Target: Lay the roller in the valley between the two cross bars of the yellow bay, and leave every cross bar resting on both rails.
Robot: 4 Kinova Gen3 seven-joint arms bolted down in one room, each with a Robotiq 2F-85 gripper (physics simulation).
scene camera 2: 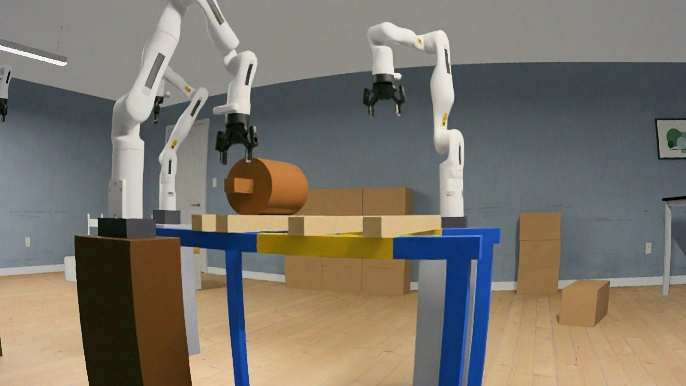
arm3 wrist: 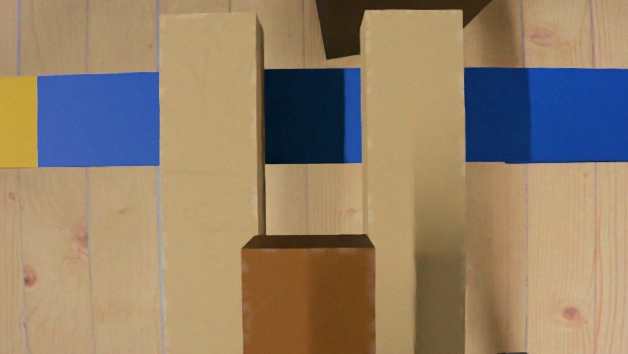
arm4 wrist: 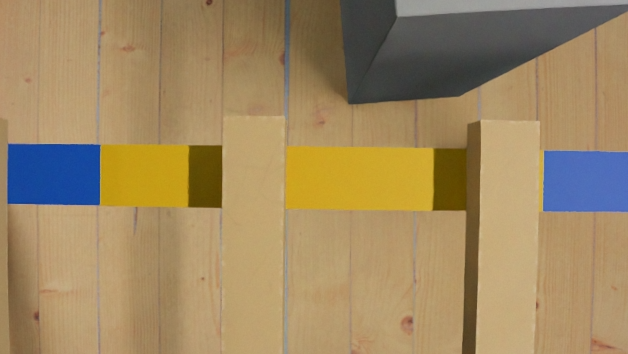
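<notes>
The orange-brown roller lies on its side on cross bars left of the yellow bay; its square stub shows between two tan bars over blue rail. Two yellow-bay bars cross the yellow rail section; their far ends are hidden. In the scene view, the front left gripper is open just above the roller, apart from it. The right gripper is open, high up. The back left gripper and far left gripper are unclear.
The blue rail part adjoins the yellow section. A dark brown pedestal stands at the front left in the scene view. A grey pedestal stands beyond the rail in the arm4 view. Cardboard boxes stand behind.
</notes>
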